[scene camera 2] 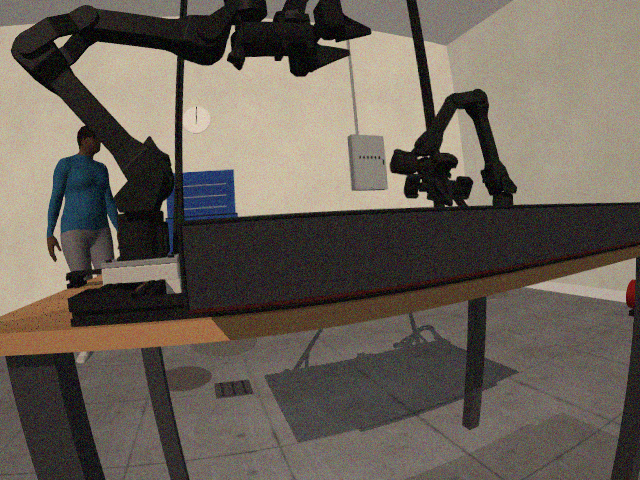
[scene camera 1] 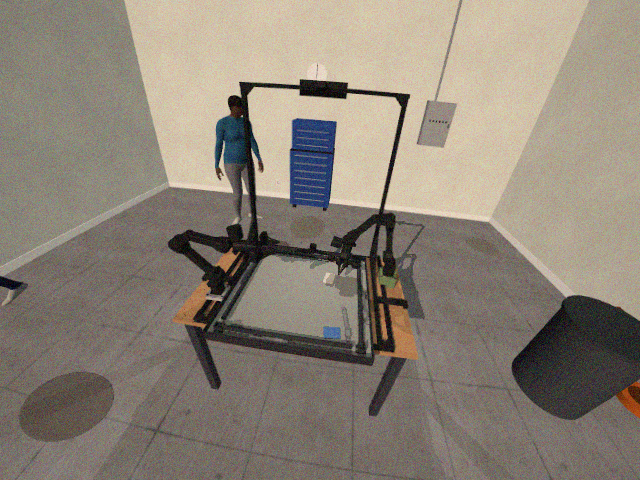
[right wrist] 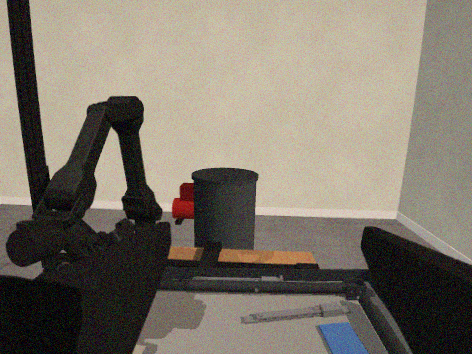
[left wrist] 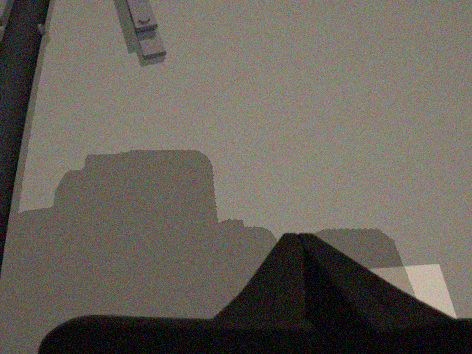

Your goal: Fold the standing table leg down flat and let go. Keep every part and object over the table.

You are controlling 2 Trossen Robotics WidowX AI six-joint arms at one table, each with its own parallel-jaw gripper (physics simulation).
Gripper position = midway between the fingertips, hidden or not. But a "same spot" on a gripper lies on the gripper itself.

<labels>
My right gripper shows in scene camera 2 [359, 42], in scene camera 1 and in the right wrist view; in the left wrist view it is out of frame. One and the same spot on a grey table panel: [left wrist: 156, 187] is [right wrist: 189, 317]. The same spot on my right gripper: [right wrist: 107, 295] is [scene camera 1: 269, 240].
</labels>
